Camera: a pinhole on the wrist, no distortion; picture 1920 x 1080 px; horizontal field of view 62.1 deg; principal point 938.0 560.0 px. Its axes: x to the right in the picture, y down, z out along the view. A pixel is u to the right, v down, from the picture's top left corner.
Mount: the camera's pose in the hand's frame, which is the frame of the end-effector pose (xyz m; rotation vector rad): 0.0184 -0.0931 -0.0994 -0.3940 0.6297 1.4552
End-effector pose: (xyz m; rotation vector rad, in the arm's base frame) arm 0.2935 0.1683 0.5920 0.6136 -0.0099 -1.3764
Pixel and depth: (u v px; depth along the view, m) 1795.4 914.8 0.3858
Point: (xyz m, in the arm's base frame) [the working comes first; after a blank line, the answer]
In the camera's frame: 0.2074 0.0858 0.3858

0.5460 0.1599 0.7948
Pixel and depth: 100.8 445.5 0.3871
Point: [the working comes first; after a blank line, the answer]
In the camera's frame: -0.2032 -0.0278 0.3871

0.1821 -0.0603 0.8201
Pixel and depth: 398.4 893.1 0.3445
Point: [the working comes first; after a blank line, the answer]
In the camera's frame: -0.1166 0.0720 0.3445

0.2327 0.0689 0.8150
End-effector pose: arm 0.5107 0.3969 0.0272 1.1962 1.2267 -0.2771
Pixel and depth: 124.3 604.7 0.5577
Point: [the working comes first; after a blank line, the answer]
In the camera's frame: -0.2846 0.0156 0.5577

0.8527 0.0274 -0.1047
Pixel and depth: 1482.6 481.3 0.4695
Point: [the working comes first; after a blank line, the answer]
In the camera's frame: 0.1604 -0.0232 0.4695

0.8783 0.4411 0.0836
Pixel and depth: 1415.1 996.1 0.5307
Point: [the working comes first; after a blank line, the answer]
In the camera's frame: 0.1588 0.1451 0.5307

0.8945 0.3421 0.2319
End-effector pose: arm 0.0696 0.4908 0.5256 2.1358 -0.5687 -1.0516
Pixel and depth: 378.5 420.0 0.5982
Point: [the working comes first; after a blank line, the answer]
In the camera's frame: -0.2099 -0.0525 0.5982

-0.2411 0.1339 0.2970
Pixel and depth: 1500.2 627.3 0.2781
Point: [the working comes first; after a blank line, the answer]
In the camera's frame: 0.0981 0.0117 0.2781

0.0378 0.3329 0.5868
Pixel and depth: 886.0 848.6 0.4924
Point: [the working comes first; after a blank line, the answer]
In the camera's frame: -0.0161 0.0891 0.4924

-0.1911 0.2343 0.5342
